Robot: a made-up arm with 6 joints.
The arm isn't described. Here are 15 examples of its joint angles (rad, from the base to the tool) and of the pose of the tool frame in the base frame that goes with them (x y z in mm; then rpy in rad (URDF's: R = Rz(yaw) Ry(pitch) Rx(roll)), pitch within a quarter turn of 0, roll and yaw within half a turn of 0).
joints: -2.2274 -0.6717 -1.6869 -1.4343 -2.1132 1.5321
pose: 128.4 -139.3 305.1 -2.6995 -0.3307 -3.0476
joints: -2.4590 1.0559 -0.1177 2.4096 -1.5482 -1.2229
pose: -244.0 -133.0 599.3 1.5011 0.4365 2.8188
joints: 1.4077 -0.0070 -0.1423 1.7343 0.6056 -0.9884
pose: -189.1 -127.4 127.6 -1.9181 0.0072 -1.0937
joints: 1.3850 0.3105 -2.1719 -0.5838 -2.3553 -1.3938
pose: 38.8 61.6 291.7 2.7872 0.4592 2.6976
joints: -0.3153 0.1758 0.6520 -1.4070 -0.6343 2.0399
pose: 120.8 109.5 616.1 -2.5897 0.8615 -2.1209
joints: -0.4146 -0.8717 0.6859 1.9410 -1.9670 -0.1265
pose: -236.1 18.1 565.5 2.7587 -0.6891 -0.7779
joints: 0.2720 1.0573 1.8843 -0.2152 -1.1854 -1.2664
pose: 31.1 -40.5 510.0 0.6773 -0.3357 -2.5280
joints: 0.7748 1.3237 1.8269 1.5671 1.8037 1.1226
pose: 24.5 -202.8 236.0 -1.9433 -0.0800 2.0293
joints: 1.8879 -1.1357 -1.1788 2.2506 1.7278 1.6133
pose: -111.5 94.7 149.2 1.5819 -0.5765 -1.9936
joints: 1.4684 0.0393 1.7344 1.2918 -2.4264 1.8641
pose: -196.0 -268.9 299.2 1.1565 0.4018 0.5437
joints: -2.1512 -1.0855 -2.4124 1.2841 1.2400 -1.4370
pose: -15.3 -298.3 336.2 -2.3325 -0.3898 0.0083
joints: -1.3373 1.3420 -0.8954 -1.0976 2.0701 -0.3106
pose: -194.1 -250.0 515.9 1.3462 -0.0650 1.7657
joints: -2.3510 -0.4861 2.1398 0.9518 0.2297 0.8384
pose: -152.5 -127.8 327.9 0.8045 -0.6191 -0.7035
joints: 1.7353 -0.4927 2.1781 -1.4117 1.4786 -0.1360
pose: 5.2 -346.8 220.5 1.1472 0.0492 2.9451
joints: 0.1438 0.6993 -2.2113 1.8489 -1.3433 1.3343
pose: -242.2 -91.7 230.1 0.5696 -0.2777 0.1835
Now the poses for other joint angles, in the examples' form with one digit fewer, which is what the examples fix.
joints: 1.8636 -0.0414 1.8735 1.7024 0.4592 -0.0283
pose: -217 -228 320 2.230 -0.237 0.778
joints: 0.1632 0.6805 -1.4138 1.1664 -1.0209 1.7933
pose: -214 118 261 1.300 -0.242 -1.225
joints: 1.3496 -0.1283 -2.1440 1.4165 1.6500 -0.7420
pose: -194 11 302 0.680 -0.404 0.416
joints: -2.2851 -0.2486 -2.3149 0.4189 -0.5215 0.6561
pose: -40 -340 380 -2.293 -0.762 1.189
